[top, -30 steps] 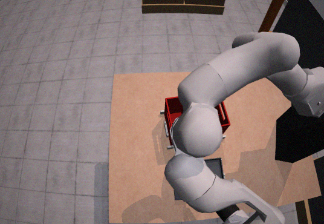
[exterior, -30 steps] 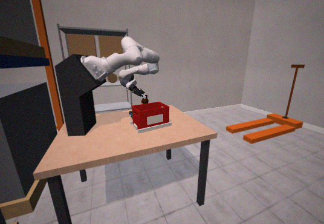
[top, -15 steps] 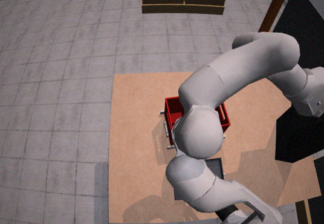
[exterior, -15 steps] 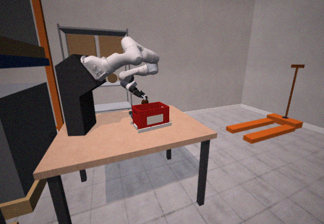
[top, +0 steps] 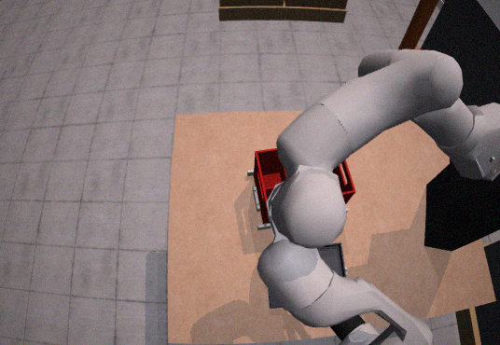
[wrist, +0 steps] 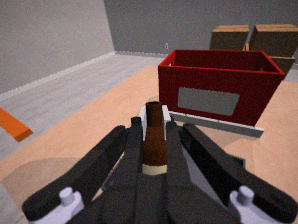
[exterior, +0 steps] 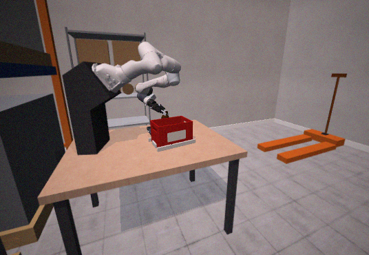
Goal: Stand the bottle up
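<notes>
The bottle is 6 cm below my hand. The rest, counted from my hand: crate: 26 cm to the right, 15 cm behind, 8 cm below; grey tray: 15 cm below, 4 cm behind.
</notes>
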